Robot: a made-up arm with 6 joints. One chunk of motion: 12 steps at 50 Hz.
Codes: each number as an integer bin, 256 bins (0 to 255) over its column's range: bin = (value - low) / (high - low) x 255, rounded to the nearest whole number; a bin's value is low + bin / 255 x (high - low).
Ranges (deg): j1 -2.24..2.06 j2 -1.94..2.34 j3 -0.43..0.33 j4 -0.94..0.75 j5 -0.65..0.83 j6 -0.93..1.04
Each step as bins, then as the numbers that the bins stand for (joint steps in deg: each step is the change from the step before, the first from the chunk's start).
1 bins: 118 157 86 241 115 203
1 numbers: -0.250 0.695 -0.174 0.657 0.017 0.638
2 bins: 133 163 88 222 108 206
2 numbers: 0.003 0.796 -0.168 0.531 -0.023 0.661
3 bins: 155 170 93 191 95 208
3 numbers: 0.374 0.913 -0.153 0.326 -0.099 0.677
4 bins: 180 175 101 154 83 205
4 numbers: 0.795 0.997 -0.129 0.081 -0.168 0.654
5 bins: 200 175 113 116 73 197
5 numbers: 1.133 0.997 -0.093 -0.171 -0.226 0.592
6 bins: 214 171 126 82 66 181
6 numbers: 1.369 0.930 -0.054 -0.397 -0.267 0.468
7 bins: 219 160 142 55 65 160
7 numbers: 1.453 0.745 -0.007 -0.575 -0.273 0.306
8 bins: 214 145 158 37 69 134
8 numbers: 1.369 0.494 0.041 -0.695 -0.250 0.105
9 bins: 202 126 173 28 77 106
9 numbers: 1.166 0.175 0.086 -0.754 -0.203 -0.111
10 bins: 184 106 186 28 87 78
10 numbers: 0.863 -0.161 0.124 -0.754 -0.145 -0.327
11 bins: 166 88 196 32 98 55
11 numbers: 0.559 -0.463 0.154 -0.728 -0.081 -0.505
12 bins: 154 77 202 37 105 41
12 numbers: 0.357 -0.648 0.172 -0.695 -0.041 -0.613
